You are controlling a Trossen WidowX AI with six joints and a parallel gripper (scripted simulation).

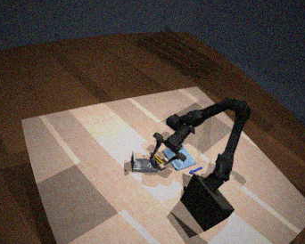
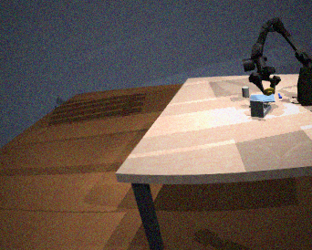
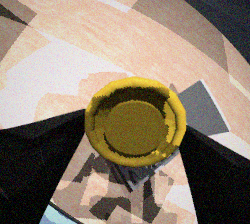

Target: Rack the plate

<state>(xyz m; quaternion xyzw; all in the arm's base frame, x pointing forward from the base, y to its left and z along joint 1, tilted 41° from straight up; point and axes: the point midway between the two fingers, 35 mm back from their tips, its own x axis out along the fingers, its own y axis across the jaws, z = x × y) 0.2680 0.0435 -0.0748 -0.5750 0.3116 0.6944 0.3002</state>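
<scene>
Now: the grey dish rack 40 mm ahead of my gripper tip, 40 mm to the left of it and 60 mm below it. The rest, counted from my gripper tip: blue mat 50 mm ahead, 170 mm to the right, 80 mm below; then yellow plate 10 mm to the right, 10 mm above; then blue spoon 60 mm behind, 210 mm to the right, 80 mm below.
</scene>
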